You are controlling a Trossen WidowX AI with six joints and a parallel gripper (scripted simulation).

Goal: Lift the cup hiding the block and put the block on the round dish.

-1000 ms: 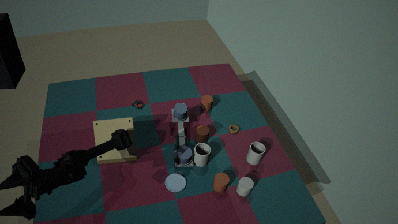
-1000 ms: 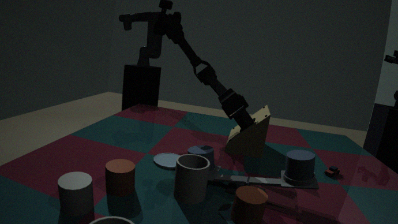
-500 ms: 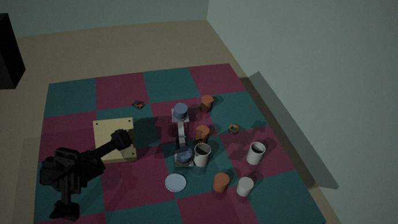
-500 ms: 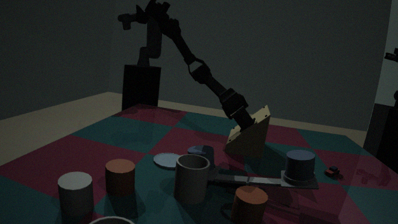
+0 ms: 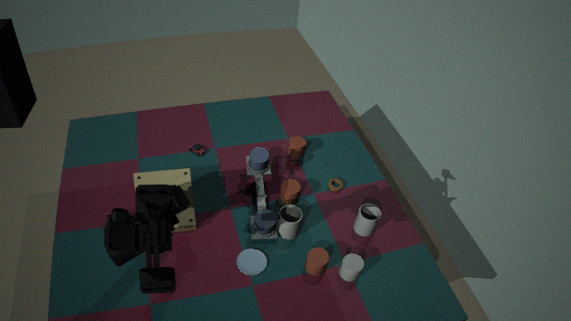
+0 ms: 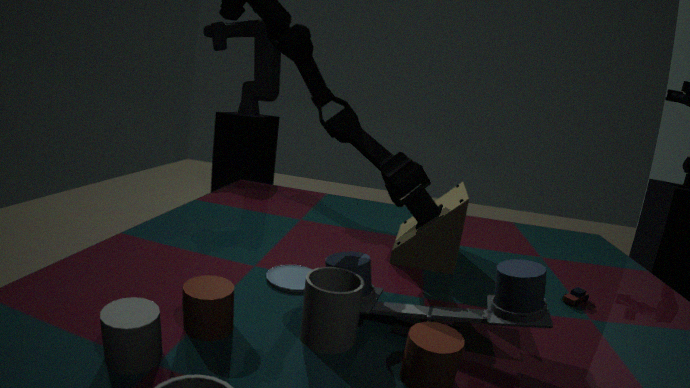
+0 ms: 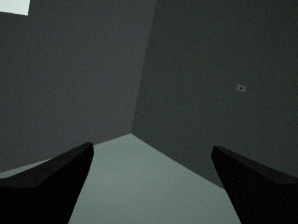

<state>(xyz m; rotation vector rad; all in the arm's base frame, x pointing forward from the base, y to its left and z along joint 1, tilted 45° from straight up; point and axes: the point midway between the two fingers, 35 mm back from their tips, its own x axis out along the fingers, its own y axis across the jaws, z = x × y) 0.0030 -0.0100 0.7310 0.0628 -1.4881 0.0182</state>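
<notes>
The blue-grey cup is 570 mm below my gripper tip, 450 mm to the left of it and 250 mm ahead of it. From my gripper tip the other things lie so: pale round dish (630 mm below, 350 mm to the left, 200 mm ahead); white cylinder (590 mm below, 520 mm ahead, 260 mm to the left); grey block (590 mm below, 470 mm to the left, 250 mm ahead).
</notes>
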